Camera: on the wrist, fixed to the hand. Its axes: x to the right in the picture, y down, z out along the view.
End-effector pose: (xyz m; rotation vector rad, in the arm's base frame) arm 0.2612 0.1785 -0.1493 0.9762 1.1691 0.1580
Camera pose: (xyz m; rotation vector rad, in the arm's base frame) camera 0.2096 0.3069 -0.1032 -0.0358 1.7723 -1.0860
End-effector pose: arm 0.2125 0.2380 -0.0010 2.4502 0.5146 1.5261
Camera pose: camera 0.1358 0.1612 0.0965 1.1420 1.8857 0.8727
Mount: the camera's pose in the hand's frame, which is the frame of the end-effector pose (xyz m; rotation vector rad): 0.0188 0.0910 -0.1124 0.1246 0.1415 -1.5356
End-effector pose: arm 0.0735 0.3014 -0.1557 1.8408 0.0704 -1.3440
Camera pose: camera 0.2116 0.3068 -0.1092 -1.6493 -1.5387 1.8376
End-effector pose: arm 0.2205 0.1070 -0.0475 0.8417 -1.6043 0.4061
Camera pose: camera 0.2343 0.2391 0.0128 1.7855 -0.4572 -0.5346
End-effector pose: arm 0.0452 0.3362 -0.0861 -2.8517 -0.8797 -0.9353
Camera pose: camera 0.0439 0.2488 0.0306 1.2697 2.4652 0.7579
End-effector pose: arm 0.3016 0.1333 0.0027 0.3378 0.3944 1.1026
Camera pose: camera 0.1845 0.1957 -0.0578 -0.0039 0.6648 -0.4072
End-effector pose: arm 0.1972 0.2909 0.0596 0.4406 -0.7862 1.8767
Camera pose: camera 0.1120 0.3560 -0.0392 0.6912 -0.0627 0.4864
